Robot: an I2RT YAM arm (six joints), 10 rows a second.
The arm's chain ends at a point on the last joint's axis. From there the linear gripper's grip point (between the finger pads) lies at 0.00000 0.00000 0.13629 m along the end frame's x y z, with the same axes.
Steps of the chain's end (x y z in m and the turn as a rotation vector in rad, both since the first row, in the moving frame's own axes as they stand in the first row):
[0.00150 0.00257 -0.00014 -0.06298 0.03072 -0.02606]
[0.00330 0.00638 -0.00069 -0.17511 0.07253 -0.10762]
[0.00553 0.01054 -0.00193 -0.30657 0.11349 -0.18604]
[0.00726 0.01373 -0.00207 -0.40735 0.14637 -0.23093]
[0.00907 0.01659 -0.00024 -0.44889 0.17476 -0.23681]
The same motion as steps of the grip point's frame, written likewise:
[0.00579 0.01109 -0.00047 -0.06298 0.03072 -0.02606]
[0.01439 0.02953 -0.00313 -0.17511 0.07253 -0.10762]
[0.02448 0.04992 -0.00913 -0.30657 0.11349 -0.18604]
[0.03270 0.06479 -0.01458 -0.40735 0.14637 -0.23093]
[0.03883 0.07212 -0.01568 -0.44889 0.17476 -0.23681]

